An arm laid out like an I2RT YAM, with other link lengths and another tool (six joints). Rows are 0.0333 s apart.
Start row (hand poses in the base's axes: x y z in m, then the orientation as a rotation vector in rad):
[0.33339 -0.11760 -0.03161 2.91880 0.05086 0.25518]
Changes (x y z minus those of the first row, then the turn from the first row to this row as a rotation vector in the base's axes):
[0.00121 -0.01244 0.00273 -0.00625 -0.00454 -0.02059]
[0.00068 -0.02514 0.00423 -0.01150 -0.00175 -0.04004]
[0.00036 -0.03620 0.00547 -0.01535 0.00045 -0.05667]
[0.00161 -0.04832 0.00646 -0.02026 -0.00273 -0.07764]
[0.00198 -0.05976 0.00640 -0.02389 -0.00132 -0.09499]
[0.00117 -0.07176 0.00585 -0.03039 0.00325 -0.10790]
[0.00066 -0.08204 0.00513 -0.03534 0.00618 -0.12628]
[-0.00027 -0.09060 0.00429 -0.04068 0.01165 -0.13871]
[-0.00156 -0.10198 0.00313 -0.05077 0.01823 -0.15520]
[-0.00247 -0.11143 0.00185 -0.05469 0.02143 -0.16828]
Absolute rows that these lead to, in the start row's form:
[0.33460 -0.13004 -0.02888 2.91082 0.02085 0.25783]
[0.33407 -0.14274 -0.02738 2.90469 -0.00636 0.25009]
[0.33375 -0.15380 -0.02614 2.89986 -0.02965 0.24381]
[0.33500 -0.16592 -0.02515 2.89261 -0.05984 0.24450]
[0.33537 -0.17736 -0.02521 2.88741 -0.08416 0.23925]
[0.33456 -0.18936 -0.02576 2.88015 -0.10109 0.22992]
[0.33405 -0.19964 -0.02648 2.87337 -0.12629 0.22221]
[0.33312 -0.20820 -0.02732 2.86717 -0.14242 0.21181]
[0.33183 -0.21958 -0.02848 2.85571 -0.16330 0.19878]
[0.33092 -0.22903 -0.02976 2.85026 -0.18079 0.19171]

